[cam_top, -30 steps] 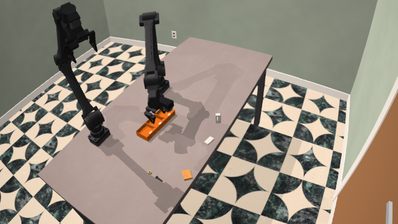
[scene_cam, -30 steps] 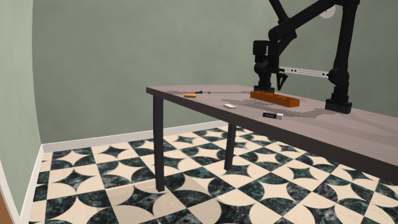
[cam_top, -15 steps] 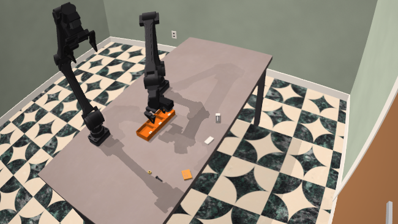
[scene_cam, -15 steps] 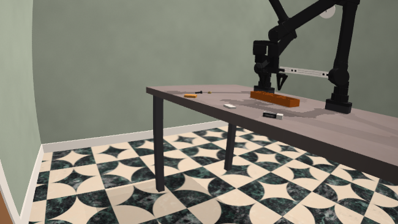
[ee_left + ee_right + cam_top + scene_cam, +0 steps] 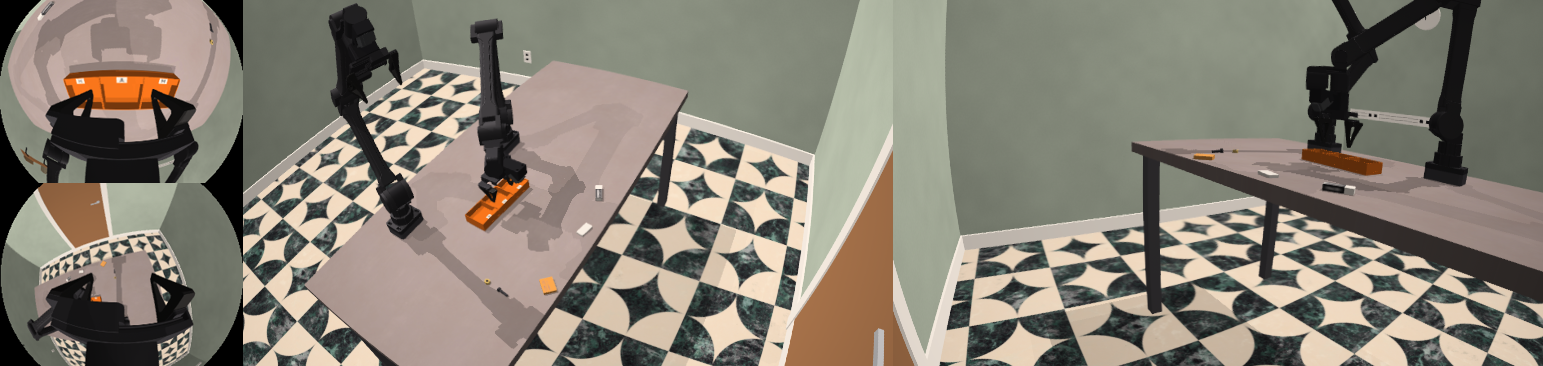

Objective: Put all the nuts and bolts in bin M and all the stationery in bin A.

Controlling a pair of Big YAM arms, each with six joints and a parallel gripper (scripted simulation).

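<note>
The brass nut lies 17 cm ahead of my left hand, 27 cm to the right of it and 7 cm below it. From my left hand the other things lie so: orange double bin (3 cm behind, 6 cm below); sleeved eraser (23 cm ahead, 24 cm to the left, 6 cm below); white eraser (29 cm ahead, 6 cm to the left, 7 cm below).
</note>
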